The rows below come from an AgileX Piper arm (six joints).
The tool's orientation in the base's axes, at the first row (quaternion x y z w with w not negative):
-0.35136 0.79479 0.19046 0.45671
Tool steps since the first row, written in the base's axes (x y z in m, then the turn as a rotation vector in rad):
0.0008 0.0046 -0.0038 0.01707 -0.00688 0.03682
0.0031 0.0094 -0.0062 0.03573 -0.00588 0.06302
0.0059 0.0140 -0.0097 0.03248 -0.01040 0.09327
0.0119 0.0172 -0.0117 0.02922 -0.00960 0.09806
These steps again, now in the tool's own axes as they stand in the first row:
0.0012 0.0026 0.0053 -0.03475 -0.01786 -0.01297
0.0007 0.0042 0.0109 -0.06393 -0.03132 -0.01467
0.0010 0.0054 0.0172 -0.08711 -0.03257 -0.03485
-0.0006 0.0032 0.0237 -0.09044 -0.02972 -0.03872

